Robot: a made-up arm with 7 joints.
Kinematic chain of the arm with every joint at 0, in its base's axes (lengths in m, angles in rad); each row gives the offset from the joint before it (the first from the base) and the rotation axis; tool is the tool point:
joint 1: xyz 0 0 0.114 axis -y
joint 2: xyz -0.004 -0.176 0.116 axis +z
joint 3: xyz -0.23 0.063 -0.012 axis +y
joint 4: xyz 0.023 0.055 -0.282 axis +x
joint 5: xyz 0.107 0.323 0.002 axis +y
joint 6: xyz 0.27 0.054 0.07 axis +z
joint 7: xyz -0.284 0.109 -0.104 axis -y
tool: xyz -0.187 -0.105 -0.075
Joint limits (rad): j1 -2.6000..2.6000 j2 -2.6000..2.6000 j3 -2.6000..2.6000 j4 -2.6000..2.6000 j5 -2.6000..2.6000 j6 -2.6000..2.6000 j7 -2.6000..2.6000
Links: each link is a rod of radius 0.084 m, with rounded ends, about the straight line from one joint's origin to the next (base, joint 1, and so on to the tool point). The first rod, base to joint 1, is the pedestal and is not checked.
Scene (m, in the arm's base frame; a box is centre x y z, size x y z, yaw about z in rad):
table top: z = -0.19
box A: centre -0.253 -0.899 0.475 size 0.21 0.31 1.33 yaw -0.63
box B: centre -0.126 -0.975 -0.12 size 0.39 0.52 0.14 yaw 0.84
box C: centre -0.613 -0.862 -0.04 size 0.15 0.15 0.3 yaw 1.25
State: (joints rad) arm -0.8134 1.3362 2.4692 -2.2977 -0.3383 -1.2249 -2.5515
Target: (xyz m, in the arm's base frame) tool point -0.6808 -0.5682 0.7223
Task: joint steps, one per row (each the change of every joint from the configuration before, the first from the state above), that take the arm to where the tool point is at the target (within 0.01 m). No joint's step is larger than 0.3 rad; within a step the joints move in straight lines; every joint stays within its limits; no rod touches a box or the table.
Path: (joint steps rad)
1: -0.2271 -0.2926 -0.0400 -0.0343 0.1106 -0.2159 -0.0097
2: -0.2271 -0.2926 -0.0400 -0.0343 0.1106 -0.2159 -0.0097
3: -0.2272 -0.2926 -0.0400 -0.0343 0.1106 -0.2160 -0.0097
4: -0.2271 -0.2926 -0.0400 -0.0344 0.1107 -0.2159 -0.0097
5: -0.2271 -0.2926 -0.0400 -0.0343 0.1106 -0.2159 -0.0097
6: 0.2513 -0.0130 0.0239 0.0324 -0.0863 0.2719 0.0378
7: 0.2513 -0.0131 0.0239 0.0323 -0.0862 0.2719 0.0377
8: 0.2513 -0.0131 0.0238 0.0323 -0.0862 0.2719 0.0378
9: 0.2514 -0.0131 0.0239 0.0324 -0.0863 0.2719 0.0378
10: 0.2513 -0.0131 0.0239 0.0323 -0.0862 0.2718 0.0377
11: 0.2513 -0.0131 0.0239 0.0324 -0.0862 0.2719 0.0378
12: -0.0155 0.2017 -0.1562 -0.1549 0.0320 -0.0285 -0.1133
13: -0.0155 0.2016 -0.1561 -0.1549 0.0321 -0.0285 -0.1133

